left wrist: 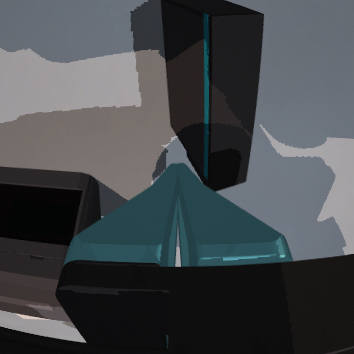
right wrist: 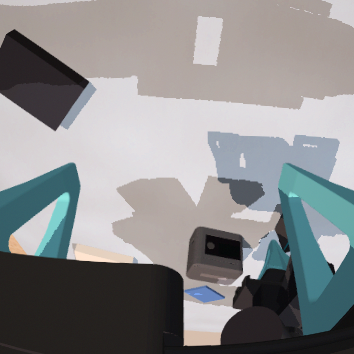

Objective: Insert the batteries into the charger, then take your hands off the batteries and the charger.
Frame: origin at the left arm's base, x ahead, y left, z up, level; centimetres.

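Where they show: left gripper, fingertip midpoint: (left wrist: 177,174) (right wrist: 271,241); right gripper, fingertip midpoint: (right wrist: 178,174).
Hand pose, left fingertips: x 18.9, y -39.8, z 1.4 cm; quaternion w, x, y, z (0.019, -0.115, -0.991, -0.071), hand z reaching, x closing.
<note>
Things, the pixels of their centre, and the offset from my left fingertips.
- charger, body centre: (left wrist: 25,245) (right wrist: 214,256) dz +1.8, dx +8.5, dy +1.1 cm
- black battery with a teal stripe, body centre: (left wrist: 204,86) dz +0.7, dx -1.9, dy -4.4 cm
- black battery, body centre: (right wrist: 33,81) dz -0.7, dx +25.3, dy -27.5 cm
- small blue flat piece, body centre: (right wrist: 204,294) dz -1.2, dx +11.4, dy +23.6 cm
- beige block, body centre: (right wrist: 103,262) dz -0.6, dx +29.5, dy +9.3 cm
The charger (left wrist: 30,272) (right wrist: 197,252), a grey-brown box with a black opening, stands at the left in the left wrist view and low in the right wrist view. A black battery with a teal stripe (left wrist: 232,70) appears tilted just beyond my left gripper (left wrist: 177,174) (right wrist: 271,241). That gripper is shut and empty, beside the charger; whether its tips touch the battery is unclear. Part of this battery (right wrist: 282,231) also shows in the right wrist view. Another black battery (right wrist: 37,82) lies at the upper left there. My right gripper (right wrist: 178,174) is open and empty, with both batteries and the charger outside its fingers.
A small blue flat piece (right wrist: 205,294) lies beside the charger in the right wrist view. A beige block (right wrist: 102,253) shows low on the left, partly hidden by the gripper body. The left arm's dark links (right wrist: 270,295) stand close to the charger's right side.
</note>
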